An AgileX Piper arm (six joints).
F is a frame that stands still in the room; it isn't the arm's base.
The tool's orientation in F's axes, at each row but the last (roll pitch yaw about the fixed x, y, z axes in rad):
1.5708, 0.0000, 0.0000
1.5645, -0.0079, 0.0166
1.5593, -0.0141, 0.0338
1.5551, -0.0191, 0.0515
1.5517, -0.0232, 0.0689
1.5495, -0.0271, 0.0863
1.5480, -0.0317, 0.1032
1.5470, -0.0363, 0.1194
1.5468, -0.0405, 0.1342
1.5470, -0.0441, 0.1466
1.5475, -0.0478, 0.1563
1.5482, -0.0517, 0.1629
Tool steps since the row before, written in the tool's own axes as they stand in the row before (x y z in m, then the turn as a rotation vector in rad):
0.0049, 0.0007, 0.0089, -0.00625, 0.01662, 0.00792
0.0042, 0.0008, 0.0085, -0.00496, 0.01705, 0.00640
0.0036, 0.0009, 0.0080, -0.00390, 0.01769, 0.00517
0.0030, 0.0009, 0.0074, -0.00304, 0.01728, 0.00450
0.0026, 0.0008, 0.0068, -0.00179, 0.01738, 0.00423
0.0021, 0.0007, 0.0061, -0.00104, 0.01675, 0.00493
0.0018, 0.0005, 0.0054, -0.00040, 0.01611, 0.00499
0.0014, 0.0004, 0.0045, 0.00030, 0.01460, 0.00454
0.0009, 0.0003, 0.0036, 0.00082, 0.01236, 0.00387
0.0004, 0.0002, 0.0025, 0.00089, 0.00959, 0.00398
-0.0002, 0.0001, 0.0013, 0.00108, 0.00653, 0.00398
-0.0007, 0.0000, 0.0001, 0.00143, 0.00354, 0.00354
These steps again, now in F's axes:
0.0049, -0.0089, 0.0007, -0.00625, -0.00792, 0.01662
0.0043, -0.0084, 0.0009, -0.00499, -0.00638, 0.01705
0.0039, -0.0079, 0.0010, -0.00398, -0.00510, 0.01769
0.0034, -0.0072, 0.0011, -0.00315, -0.00440, 0.01729
0.0030, -0.0066, 0.0010, -0.00192, -0.00404, 0.01741
0.0026, -0.0059, 0.0009, -0.00110, -0.00468, 0.01682
0.0023, -0.0052, 0.0007, -0.00043, -0.00469, 0.01620
0.0019, -0.0043, 0.0006, 0.00027, -0.00419, 0.01471
0.0014, -0.0034, 0.0004, 0.00079, -0.00350, 0.01247
0.0007, -0.0024, 0.0003, 0.00101, -0.00364, 0.00971
0.0000, -0.0013, 0.0001, 0.00135, -0.00366, 0.00666
-0.0007, -0.0002, 0.0000, 0.00179, -0.00321, 0.00369

